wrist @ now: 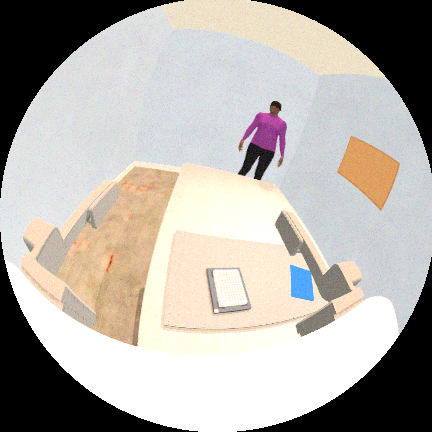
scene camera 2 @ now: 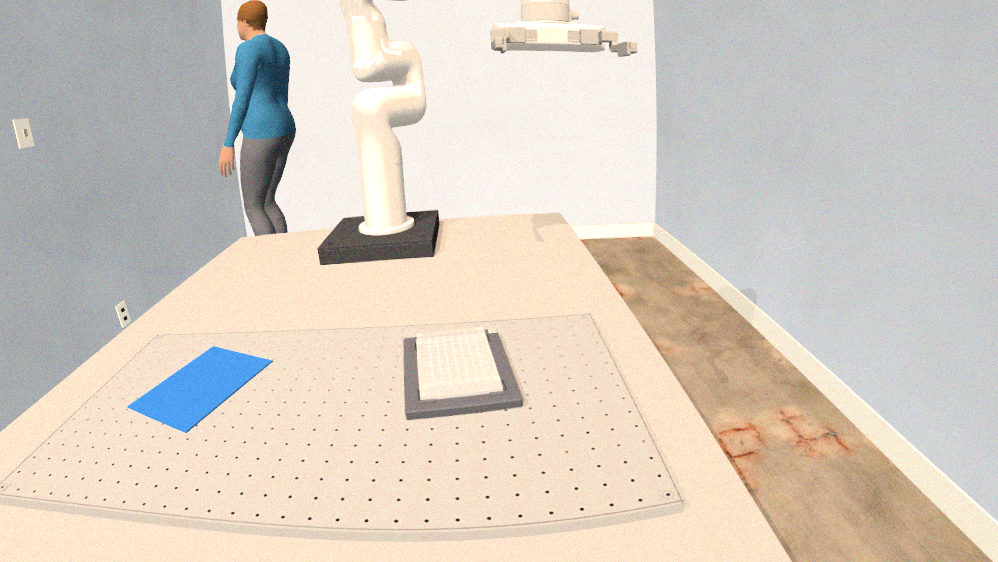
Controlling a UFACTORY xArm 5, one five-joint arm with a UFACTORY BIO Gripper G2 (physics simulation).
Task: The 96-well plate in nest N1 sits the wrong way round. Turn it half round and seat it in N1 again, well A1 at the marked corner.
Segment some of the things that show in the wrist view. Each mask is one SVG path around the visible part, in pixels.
My gripper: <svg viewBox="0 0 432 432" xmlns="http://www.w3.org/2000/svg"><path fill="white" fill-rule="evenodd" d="M4 260L13 292L26 320L46 350L66 372L111 405L139 418L179 429L204 432L242 431L274 425L303 415L332 400L356 383L381 359L398 337L391 302L380 296L362 301L363 293L360 287L354 287L361 279L355 263L334 263L327 269L296 216L286 210L280 211L274 225L288 254L294 256L301 253L320 296L328 303L295 324L300 337L252 351L219 355L168 353L127 344L92 329L96 313L65 282L57 278L56 274L86 222L91 223L92 228L97 228L118 199L116 181L101 182L79 204L60 229L34 217L23 232L23 241L30 253L24 253L20 261L21 269Z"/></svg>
A white 96-well plate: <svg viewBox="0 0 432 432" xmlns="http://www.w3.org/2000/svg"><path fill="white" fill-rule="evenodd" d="M214 269L212 273L219 307L246 304L247 300L238 270Z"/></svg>
